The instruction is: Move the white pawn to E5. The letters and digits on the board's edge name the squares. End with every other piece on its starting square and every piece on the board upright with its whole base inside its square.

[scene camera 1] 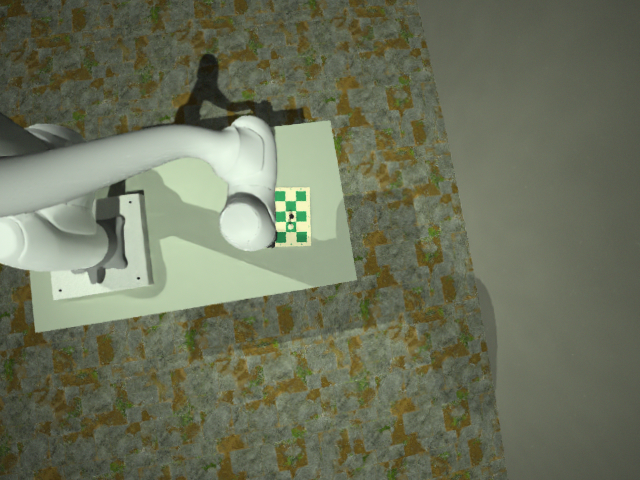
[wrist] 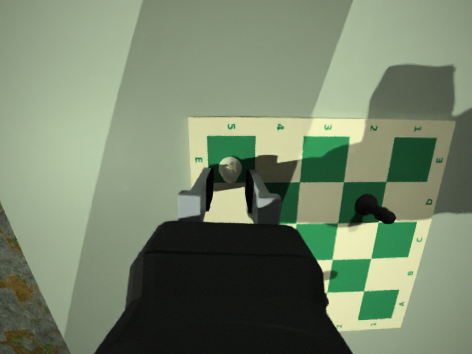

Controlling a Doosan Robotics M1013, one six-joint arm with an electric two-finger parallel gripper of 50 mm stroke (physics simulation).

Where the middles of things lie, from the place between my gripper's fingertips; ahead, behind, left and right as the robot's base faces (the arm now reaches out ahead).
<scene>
Now: the chessboard (scene camera 1: 293,200) 70 mm ahead of my hand, 70 mm to the left of it and 10 mm below it.
</scene>
